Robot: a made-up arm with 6 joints.
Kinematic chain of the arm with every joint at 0, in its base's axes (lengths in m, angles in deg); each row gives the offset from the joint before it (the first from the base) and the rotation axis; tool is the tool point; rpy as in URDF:
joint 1: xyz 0 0 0.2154 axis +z
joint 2: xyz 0 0 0 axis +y
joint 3: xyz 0.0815 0 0.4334 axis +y
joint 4: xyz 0.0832 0 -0.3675 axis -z
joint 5: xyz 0 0 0 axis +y
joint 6: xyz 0.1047 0 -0.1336 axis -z
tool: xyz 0 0 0 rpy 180 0 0
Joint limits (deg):
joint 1: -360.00..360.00
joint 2: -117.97..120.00
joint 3: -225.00..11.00
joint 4: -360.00..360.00
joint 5: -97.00..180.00
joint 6: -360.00..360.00
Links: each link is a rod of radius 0.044 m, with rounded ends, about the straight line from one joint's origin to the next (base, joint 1, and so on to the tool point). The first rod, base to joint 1, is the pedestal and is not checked.
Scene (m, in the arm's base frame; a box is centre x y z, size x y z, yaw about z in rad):
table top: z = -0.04
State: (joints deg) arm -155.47 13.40 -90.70 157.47 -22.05 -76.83
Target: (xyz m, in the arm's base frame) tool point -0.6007 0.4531 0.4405
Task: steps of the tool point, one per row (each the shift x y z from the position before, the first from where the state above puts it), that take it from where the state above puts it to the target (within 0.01 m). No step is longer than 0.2 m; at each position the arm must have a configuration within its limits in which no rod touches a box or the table.
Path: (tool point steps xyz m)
1: -0.0689 0.1441 -0.0048
2: -0.0302 0.1646 -0.0061
3: 0.0145 0.1745 -0.0073
4: 0.0614 0.1715 -0.0087

